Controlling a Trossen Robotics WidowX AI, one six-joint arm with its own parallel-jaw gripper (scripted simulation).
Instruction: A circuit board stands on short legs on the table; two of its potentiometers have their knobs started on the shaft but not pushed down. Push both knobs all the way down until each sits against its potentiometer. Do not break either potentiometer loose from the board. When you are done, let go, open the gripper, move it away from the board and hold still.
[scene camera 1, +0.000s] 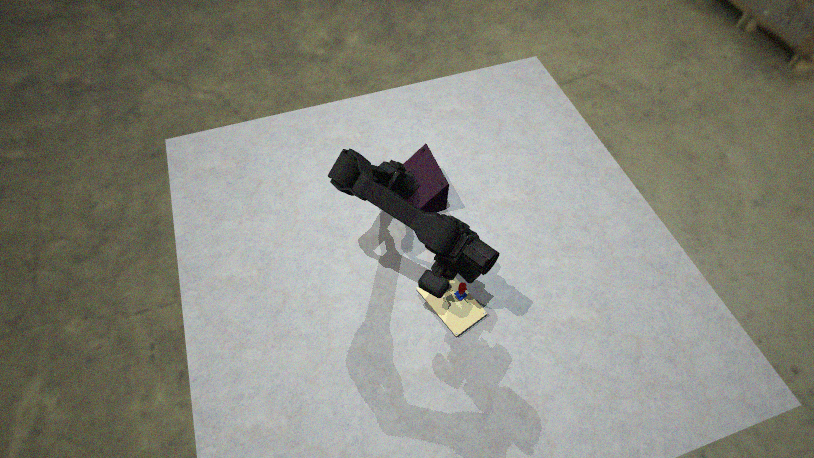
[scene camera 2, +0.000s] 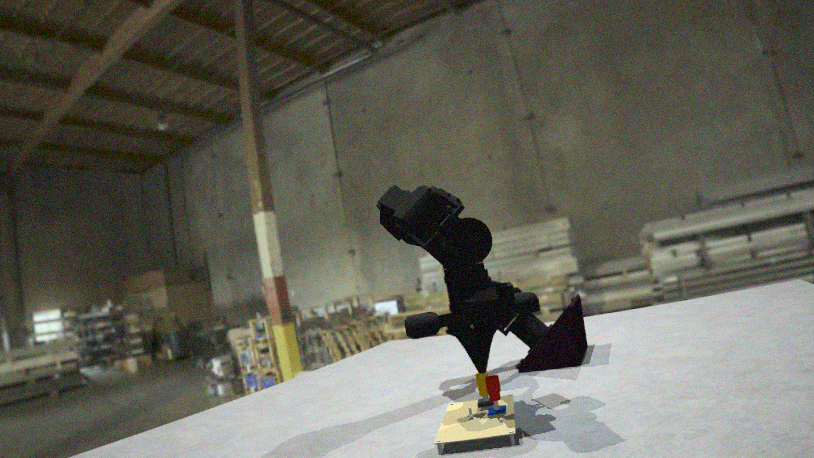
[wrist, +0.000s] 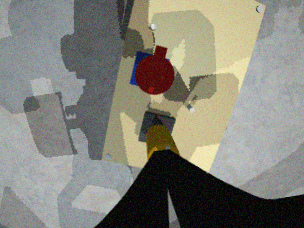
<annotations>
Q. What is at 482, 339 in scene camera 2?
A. The gripper.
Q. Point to the gripper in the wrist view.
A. At 162, 157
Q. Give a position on a red knob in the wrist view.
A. At 155, 74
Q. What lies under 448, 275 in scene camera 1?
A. The gripper.
</annotations>
